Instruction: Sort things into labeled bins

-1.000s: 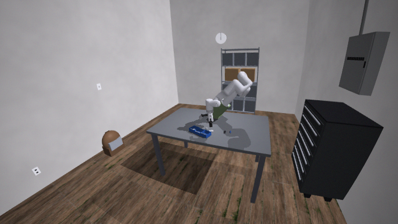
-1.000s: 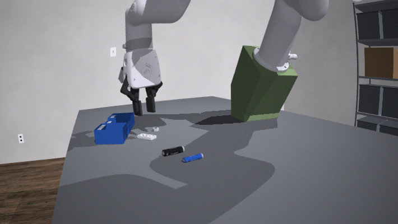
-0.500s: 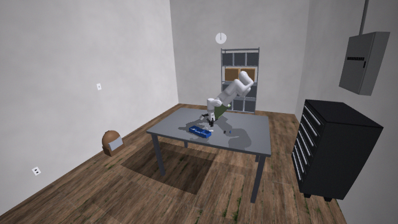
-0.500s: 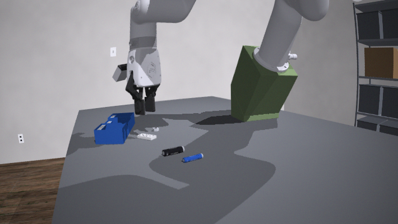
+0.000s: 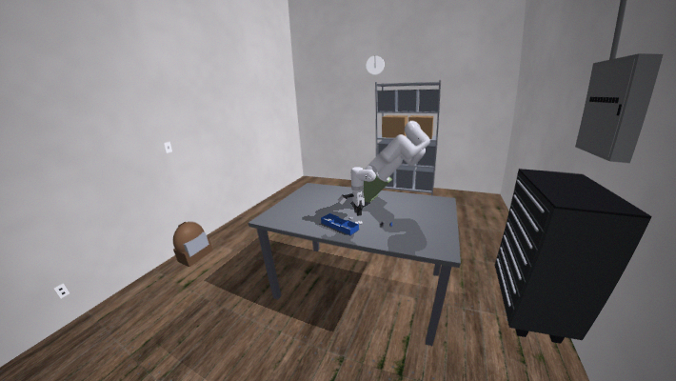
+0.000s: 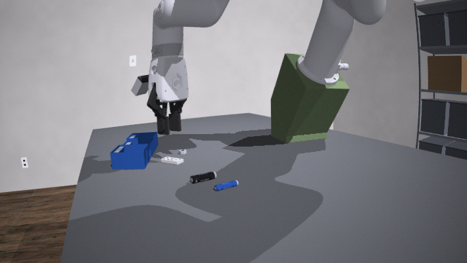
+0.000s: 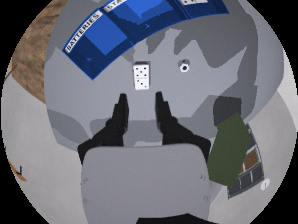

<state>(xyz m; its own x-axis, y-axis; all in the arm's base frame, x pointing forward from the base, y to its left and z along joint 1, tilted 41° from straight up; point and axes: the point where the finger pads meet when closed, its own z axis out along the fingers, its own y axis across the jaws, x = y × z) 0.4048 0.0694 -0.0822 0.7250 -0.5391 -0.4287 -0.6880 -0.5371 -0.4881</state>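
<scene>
My hand is 80 mm above the white domino. Also, from my hand: blue bin: 90 mm ahead, 90 mm to the right, 70 mm below; then small nut: 40 mm behind, 70 mm to the right, 90 mm below; then black battery: 40 mm behind, 150 mm to the left, 80 mm below.
</scene>
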